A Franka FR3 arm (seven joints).
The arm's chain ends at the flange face. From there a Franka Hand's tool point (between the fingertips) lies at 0.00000 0.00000 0.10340 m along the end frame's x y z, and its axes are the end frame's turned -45 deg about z.
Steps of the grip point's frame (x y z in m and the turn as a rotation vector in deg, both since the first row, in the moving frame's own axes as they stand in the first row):
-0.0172 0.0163 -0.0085 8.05 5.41 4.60
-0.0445 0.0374 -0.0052 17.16 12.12 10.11
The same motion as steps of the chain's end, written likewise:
0.0020 0.0409 -0.0070 9.52 -1.87 4.60
-0.0020 0.0948 0.0017 20.70 -3.56 10.11

